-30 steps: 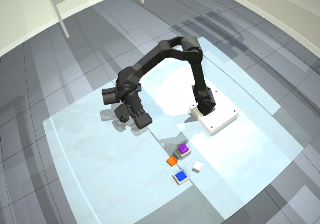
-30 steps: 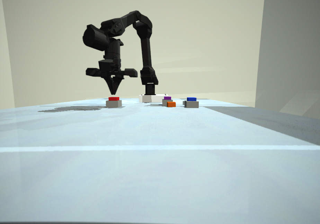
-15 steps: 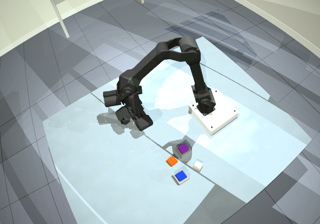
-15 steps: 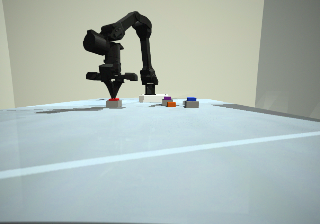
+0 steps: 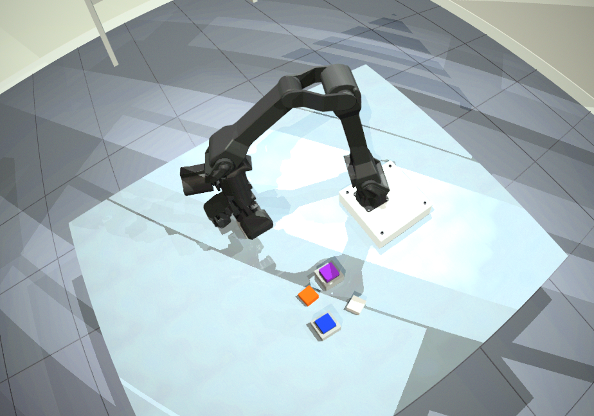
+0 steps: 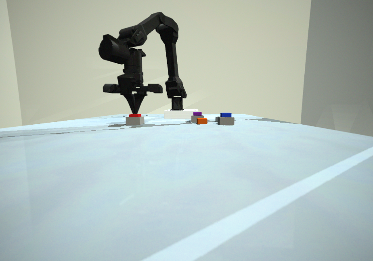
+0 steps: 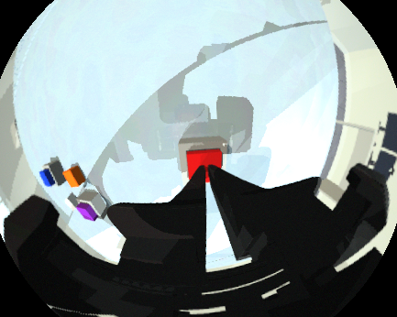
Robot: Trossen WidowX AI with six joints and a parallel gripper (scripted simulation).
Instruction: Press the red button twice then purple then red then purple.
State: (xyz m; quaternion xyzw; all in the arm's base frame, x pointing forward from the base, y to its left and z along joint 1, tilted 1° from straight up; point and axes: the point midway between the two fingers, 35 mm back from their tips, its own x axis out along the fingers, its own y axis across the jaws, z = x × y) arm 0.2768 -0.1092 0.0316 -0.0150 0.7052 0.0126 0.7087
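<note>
My gripper tip is now 10 mm above the red button. The rest, counted from my gripper tip: orange block (230 mm to the left, 30 mm behind, 20 mm below); then blue button (310 mm to the left, 20 mm behind); then purple button (220 mm to the left, 90 mm behind).
</note>
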